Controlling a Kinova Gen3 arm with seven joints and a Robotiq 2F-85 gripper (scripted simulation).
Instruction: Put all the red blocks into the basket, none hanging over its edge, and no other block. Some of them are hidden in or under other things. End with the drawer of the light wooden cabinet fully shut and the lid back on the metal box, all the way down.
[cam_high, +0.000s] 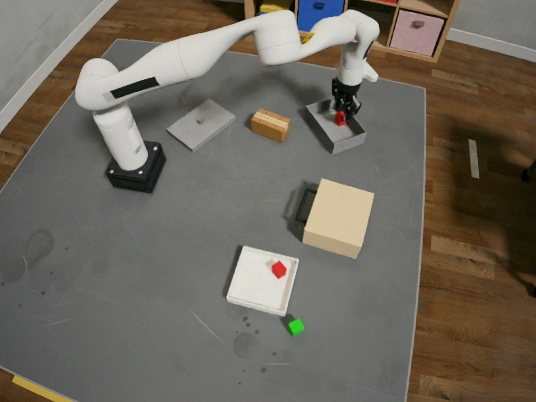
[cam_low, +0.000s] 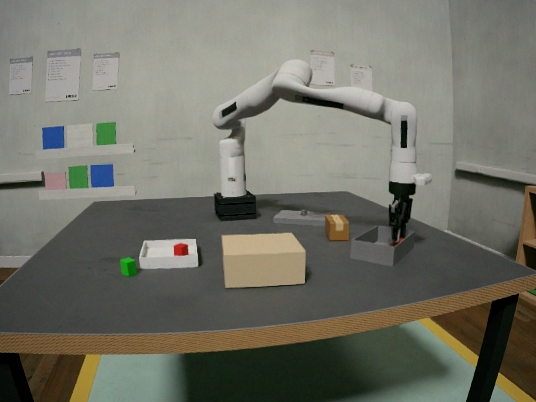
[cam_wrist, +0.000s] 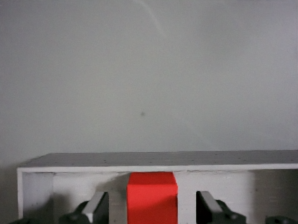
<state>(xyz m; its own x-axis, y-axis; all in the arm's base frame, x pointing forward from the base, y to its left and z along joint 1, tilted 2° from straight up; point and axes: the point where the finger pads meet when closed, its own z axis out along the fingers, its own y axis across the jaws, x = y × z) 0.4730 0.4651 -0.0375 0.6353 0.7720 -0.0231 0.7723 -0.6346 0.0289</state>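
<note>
Right now the metal box is 4 cm to the right of my hand, 3 cm below it and 1 cm behind it. Also, from my hand: blue block (21 cm behind, 14 cm to the right, 4 cm below); cardboard box (19 cm behind, 14 cm to the right, 2 cm below); light wooden cabinet (37 cm to the right, 12 cm ahead, 2 cm below).
</note>
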